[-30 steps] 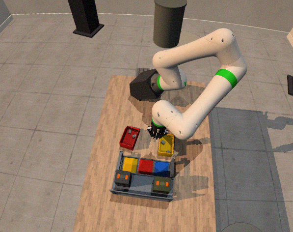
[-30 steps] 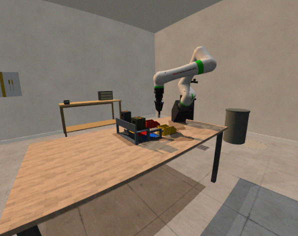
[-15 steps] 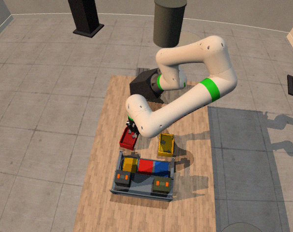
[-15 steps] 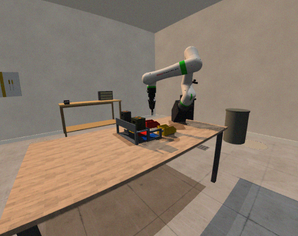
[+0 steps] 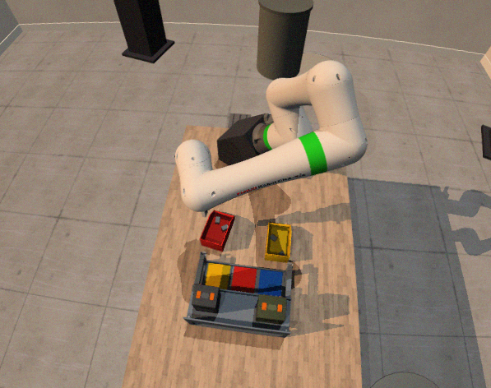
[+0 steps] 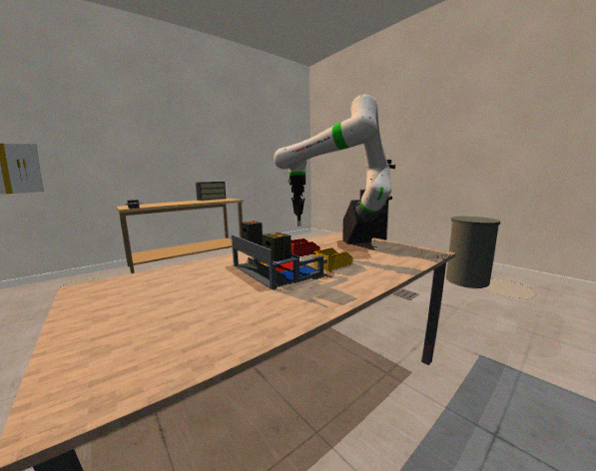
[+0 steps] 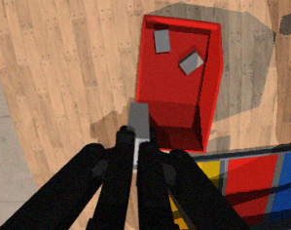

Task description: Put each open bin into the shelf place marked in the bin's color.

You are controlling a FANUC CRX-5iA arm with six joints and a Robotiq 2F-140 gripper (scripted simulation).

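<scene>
My gripper is now 150 mm above the red bin, 50 mm to the right of it and 10 mm past it. Also, from my hand: yellow bin (310 mm to the left, 150 mm below, 60 mm behind); red mark (250 mm to the left, 190 mm ahead, 180 mm below); yellow mark (220 mm ahead, 180 mm below, 140 mm to the left).
</scene>
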